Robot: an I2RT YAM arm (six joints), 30 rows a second.
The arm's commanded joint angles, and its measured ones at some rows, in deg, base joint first. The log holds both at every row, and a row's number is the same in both.
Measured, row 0:
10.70, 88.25, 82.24, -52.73, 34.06, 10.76
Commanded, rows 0 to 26:
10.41, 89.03, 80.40, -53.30, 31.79, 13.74
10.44, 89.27, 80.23, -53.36, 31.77, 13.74
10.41, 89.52, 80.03, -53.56, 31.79, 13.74
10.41, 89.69, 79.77, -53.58, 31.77, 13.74
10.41, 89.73, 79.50, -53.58, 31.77, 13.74
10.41, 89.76, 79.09, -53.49, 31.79, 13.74
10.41, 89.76, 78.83, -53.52, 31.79, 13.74
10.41, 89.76, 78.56, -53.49, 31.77, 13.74
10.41, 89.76, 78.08, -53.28, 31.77, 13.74
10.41, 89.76, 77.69, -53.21, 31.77, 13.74
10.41, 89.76, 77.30, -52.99, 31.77, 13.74
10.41, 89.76, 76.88, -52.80, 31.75, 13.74
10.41, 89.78, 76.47, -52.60, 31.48, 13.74
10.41, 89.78, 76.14, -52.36, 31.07, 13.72
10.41, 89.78, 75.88, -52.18, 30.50, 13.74
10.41, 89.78, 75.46, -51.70, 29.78, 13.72
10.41, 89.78, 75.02, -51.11, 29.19, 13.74
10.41, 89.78, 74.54, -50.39, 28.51, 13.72
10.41, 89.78, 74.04, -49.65, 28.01, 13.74
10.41, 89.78, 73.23, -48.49, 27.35, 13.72
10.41, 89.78, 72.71, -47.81, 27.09, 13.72
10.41, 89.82, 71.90, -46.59, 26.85, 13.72
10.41, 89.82, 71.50, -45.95, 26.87, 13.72
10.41, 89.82, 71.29, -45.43, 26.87, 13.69
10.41, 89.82, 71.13, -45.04, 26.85, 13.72
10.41, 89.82, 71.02, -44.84, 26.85, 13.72
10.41, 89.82, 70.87, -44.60, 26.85, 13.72
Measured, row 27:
10.57, 89.76, 71.42, -45.69, 27.16, 13.30
